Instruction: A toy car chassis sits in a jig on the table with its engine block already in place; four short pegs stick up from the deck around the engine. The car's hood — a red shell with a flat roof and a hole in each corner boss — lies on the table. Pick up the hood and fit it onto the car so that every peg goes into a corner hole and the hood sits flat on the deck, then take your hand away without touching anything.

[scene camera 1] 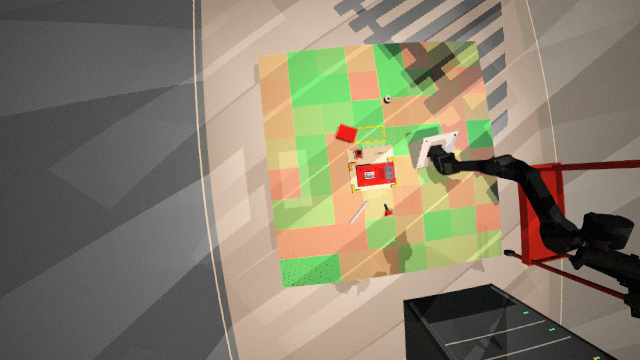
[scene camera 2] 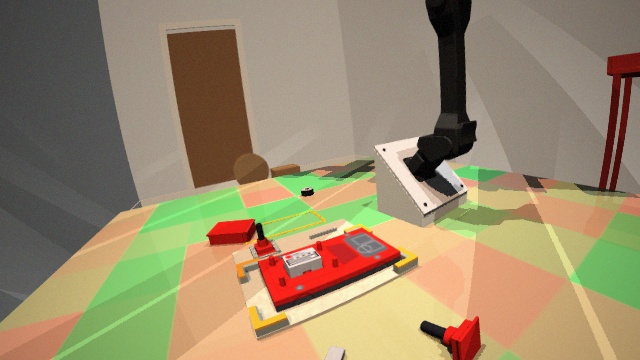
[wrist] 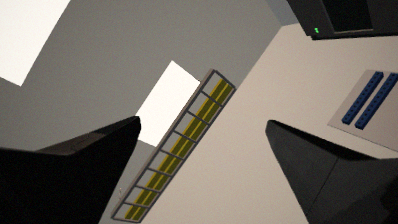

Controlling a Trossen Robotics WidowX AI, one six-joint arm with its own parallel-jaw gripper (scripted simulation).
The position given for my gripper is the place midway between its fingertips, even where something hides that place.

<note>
My gripper [wrist: 204, 123] is open, holding nothing. Further things: a white engine block [scene camera 2: 295, 264] and a red hood [scene camera 2: 235, 231].
The wrist view misses the white engine block: it is out of frame. The wrist view misses the red hood: it is out of frame.
</note>
